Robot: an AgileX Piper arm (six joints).
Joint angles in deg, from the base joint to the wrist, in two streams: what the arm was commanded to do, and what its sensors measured. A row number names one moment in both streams.
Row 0, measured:
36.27 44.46 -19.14 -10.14 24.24 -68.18
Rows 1 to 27, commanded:
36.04 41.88 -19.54 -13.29 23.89 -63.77
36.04 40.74 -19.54 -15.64 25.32 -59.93
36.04 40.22 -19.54 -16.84 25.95 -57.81
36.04 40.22 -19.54 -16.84 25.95 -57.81
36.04 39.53 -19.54 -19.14 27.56 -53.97
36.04 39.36 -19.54 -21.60 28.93 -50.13
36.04 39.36 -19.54 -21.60 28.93 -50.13
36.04 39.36 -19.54 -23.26 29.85 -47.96
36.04 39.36 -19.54 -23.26 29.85 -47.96
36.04 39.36 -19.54 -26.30 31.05 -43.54
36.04 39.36 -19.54 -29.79 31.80 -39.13
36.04 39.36 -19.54 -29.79 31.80 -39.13
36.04 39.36 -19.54 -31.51 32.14 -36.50
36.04 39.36 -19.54 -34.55 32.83 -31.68
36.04 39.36 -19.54 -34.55 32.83 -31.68
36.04 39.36 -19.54 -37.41 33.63 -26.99
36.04 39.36 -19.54 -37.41 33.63 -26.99
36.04 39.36 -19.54 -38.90 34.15 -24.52
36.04 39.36 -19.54 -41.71 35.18 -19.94
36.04 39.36 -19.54 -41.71 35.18 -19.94
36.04 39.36 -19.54 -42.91 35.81 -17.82
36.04 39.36 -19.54 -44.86 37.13 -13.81
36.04 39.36 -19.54 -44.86 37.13 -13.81
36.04 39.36 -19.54 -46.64 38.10 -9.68
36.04 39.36 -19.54 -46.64 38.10 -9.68
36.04 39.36 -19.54 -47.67 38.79 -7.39
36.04 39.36 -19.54 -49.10 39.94 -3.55
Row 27, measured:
36.27 40.28 -19.08 -43.09 39.42 -9.28
